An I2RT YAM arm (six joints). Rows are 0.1 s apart.
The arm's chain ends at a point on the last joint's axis. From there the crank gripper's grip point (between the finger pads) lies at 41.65 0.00 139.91 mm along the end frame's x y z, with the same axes.
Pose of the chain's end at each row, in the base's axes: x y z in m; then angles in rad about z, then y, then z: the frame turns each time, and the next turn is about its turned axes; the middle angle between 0 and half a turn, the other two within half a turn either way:
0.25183 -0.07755 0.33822 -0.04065 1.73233 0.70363
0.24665 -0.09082 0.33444 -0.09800 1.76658 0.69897
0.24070 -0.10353 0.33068 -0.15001 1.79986 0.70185
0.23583 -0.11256 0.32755 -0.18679 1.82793 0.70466
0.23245 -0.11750 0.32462 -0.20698 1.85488 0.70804
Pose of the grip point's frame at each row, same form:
0.38580 -0.05603 0.28437 -0.04065 1.73233 0.70363
0.37968 -0.07697 0.27595 -0.09800 1.76658 0.69897
0.37230 -0.09623 0.26794 -0.15001 1.79986 0.70185
0.36587 -0.10968 0.26128 -0.18679 1.82793 0.70466
0.36077 -0.11677 0.25504 -0.20698 1.85488 0.70804

